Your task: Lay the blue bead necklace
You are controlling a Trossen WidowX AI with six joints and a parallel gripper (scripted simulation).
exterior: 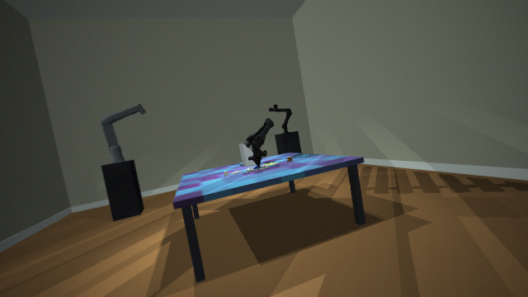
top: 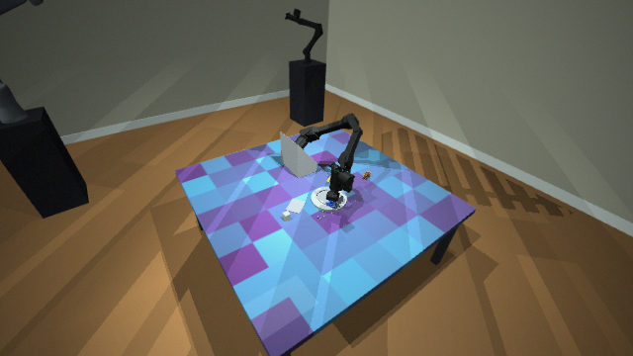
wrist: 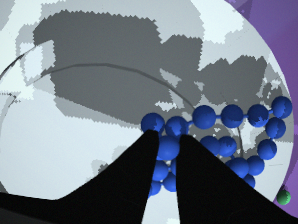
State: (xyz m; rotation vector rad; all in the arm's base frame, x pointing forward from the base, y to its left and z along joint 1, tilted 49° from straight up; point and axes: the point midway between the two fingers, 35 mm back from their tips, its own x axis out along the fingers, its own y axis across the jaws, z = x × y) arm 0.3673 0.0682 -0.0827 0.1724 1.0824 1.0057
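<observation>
Now: gripper tip 4 cm past the round white bead board and 1 cm above it. The rest, counted from my gripper tip: cream cube 6 cm behind, 27 cm to the right; then yellow patch 14 cm behind, 16 cm to the left, 2 cm below; then flat grey square 11 cm behind, 18 cm to the right, 2 cm below.
</observation>
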